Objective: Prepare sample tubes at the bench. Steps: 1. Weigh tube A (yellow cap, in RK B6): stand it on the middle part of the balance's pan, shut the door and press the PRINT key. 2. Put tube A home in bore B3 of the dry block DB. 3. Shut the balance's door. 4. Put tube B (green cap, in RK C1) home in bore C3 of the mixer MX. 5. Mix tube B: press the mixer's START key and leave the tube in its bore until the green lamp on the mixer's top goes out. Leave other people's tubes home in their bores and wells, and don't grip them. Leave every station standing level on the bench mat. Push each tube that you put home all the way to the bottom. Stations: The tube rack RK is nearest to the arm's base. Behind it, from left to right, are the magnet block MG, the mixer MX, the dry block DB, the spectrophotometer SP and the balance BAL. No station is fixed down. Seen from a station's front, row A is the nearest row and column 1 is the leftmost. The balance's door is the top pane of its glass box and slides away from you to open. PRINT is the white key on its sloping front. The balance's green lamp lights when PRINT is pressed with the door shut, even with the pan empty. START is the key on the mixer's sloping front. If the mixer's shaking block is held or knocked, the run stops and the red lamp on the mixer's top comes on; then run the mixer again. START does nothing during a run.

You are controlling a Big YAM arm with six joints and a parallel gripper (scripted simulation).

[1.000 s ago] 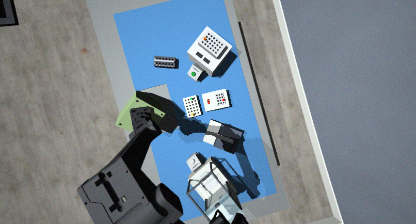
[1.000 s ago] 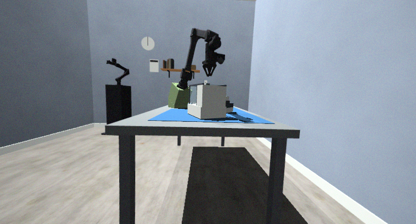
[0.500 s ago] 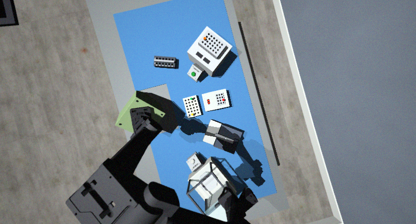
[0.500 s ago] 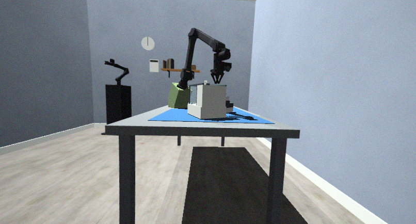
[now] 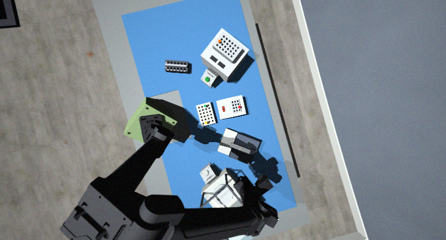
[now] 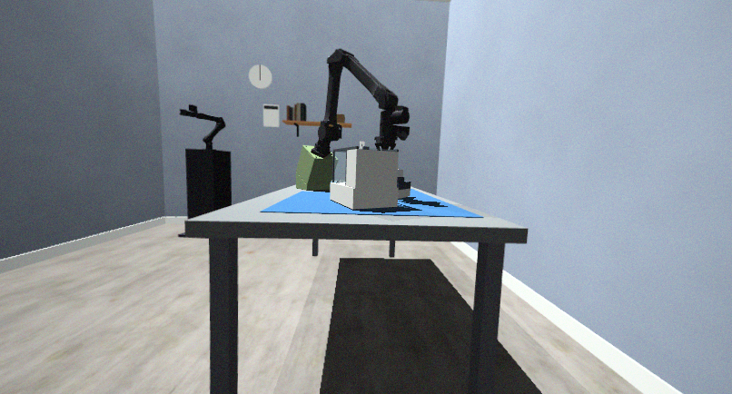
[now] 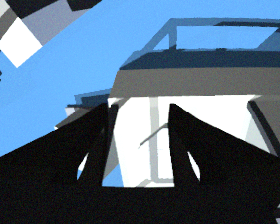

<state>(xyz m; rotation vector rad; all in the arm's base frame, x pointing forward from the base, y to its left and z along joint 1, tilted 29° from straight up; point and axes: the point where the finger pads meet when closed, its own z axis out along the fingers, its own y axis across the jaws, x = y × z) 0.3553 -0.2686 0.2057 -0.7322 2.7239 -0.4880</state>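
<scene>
My gripper is now 14 cm past the white rack RK, 35 cm to the right of it and 17 cm above it. Also, from my hand: dry block DB (2 cm ahead, 36 cm to the left, 16 cm below); then spectrophotometer SP (2 cm ahead, 13 cm to the left, 12 cm below); then balance pan (11 cm behind, 10 cm to the right, 11 cm below).
</scene>
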